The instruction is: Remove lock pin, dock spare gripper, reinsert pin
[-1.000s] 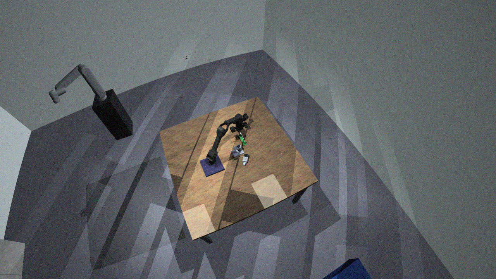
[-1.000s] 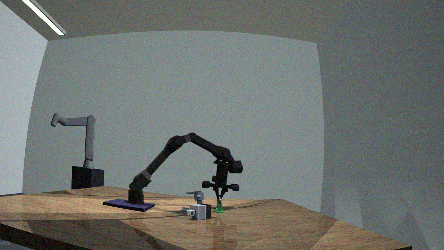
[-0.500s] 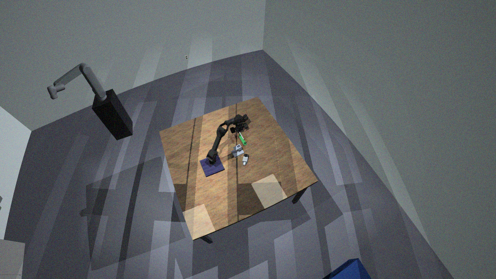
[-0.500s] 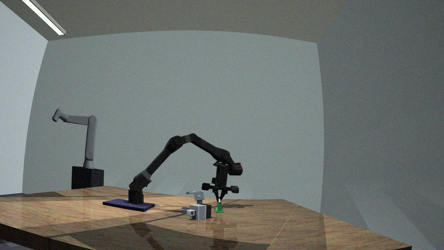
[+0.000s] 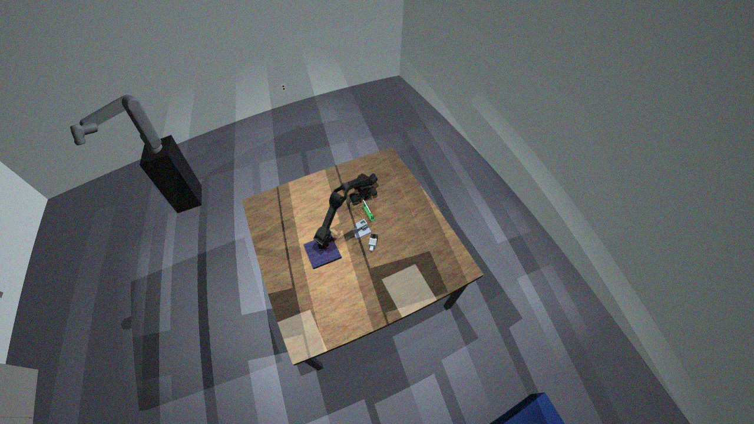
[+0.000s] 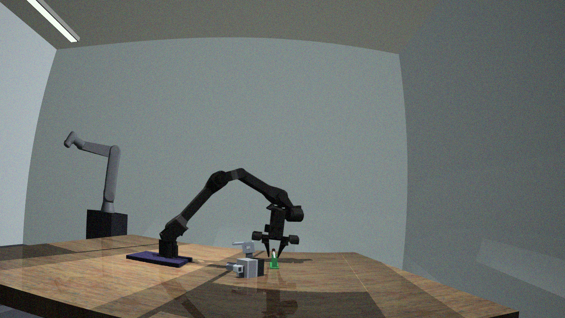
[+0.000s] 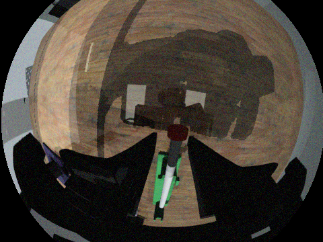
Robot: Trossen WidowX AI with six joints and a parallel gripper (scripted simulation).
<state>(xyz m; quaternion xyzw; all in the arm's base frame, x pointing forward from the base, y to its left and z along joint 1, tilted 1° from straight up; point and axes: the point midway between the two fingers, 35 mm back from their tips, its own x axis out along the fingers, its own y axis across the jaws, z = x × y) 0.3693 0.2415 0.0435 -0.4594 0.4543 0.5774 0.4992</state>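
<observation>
The green pin cradle lies 1 cm ahead of my gripper tip and 10 cm to the right of it. Round my gripper tip: grey mount 8 cm behind, 23 cm to the right, 3 cm above; then spare gripper 6 cm behind, 36 cm to the right, 1 cm above.
</observation>
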